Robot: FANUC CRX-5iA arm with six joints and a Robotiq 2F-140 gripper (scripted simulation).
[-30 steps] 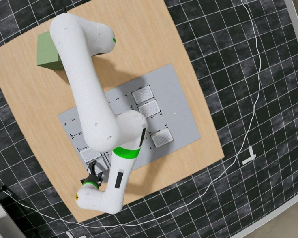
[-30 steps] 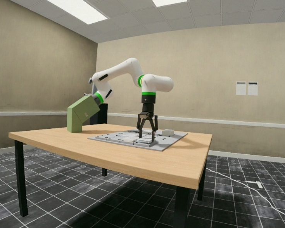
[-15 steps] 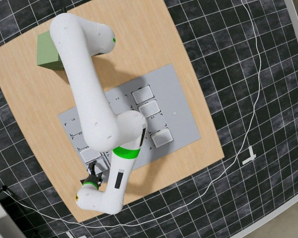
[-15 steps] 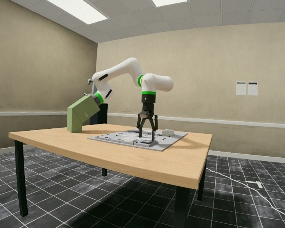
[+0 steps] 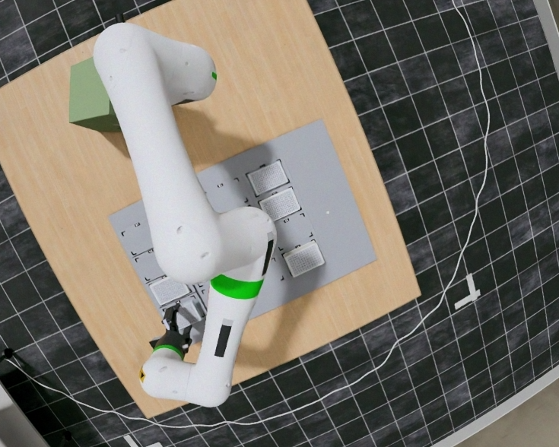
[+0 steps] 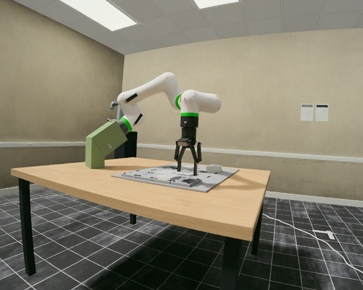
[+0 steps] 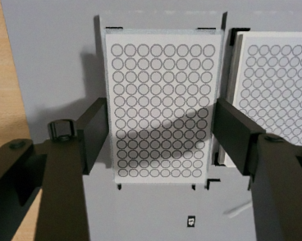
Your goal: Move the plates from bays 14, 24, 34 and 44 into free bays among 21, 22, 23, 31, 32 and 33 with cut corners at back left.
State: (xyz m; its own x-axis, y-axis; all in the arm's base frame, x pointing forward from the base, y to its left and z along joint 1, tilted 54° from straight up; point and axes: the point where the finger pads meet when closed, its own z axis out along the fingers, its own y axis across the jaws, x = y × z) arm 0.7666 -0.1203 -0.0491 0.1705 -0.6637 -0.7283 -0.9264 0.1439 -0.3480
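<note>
The white block lies 480 mm to the left of my hand, 90 mm behind it and 50 mm below it. The rest, counted from my hand: sealed plate (430 mm to the left, 400 mm behind, 60 mm below).
</note>
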